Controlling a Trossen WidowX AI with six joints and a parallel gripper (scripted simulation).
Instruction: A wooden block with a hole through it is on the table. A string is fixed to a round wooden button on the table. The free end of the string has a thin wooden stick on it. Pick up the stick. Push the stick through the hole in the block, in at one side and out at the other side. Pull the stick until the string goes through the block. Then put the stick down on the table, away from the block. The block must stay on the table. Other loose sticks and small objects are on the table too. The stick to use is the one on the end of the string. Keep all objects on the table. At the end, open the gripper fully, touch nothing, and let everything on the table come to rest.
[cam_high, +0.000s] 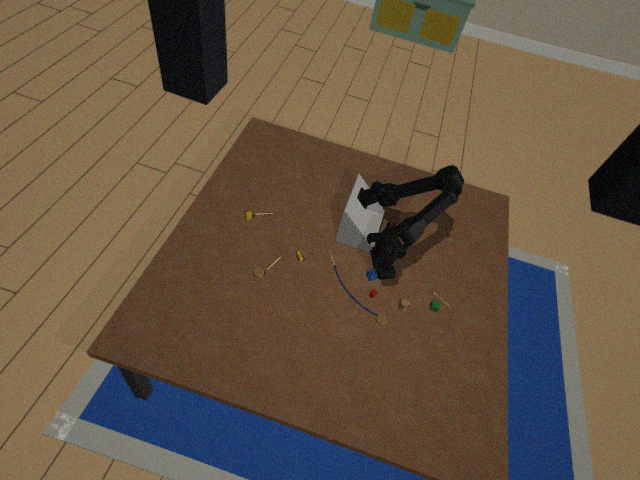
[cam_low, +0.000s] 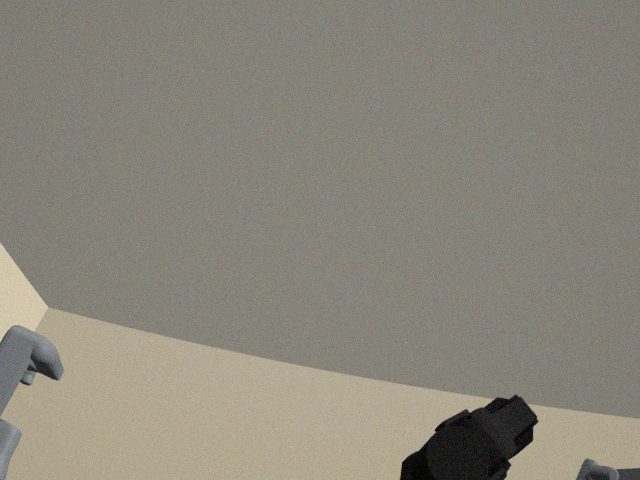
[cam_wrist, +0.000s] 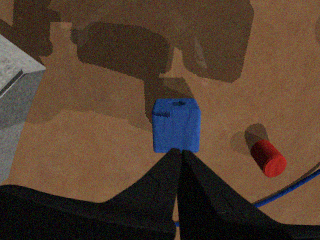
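Now: gripper tip 50 mm above the blue cube. The rest, counted from my gripper tip: wooden cylinder: 80 mm ahead, 140 mm to the left, 40 mm below; then red peg: 80 mm ahead, 20 mm to the left, 50 mm below; then thin wooden stick: 10 mm behind, 160 mm to the right, 60 mm below.
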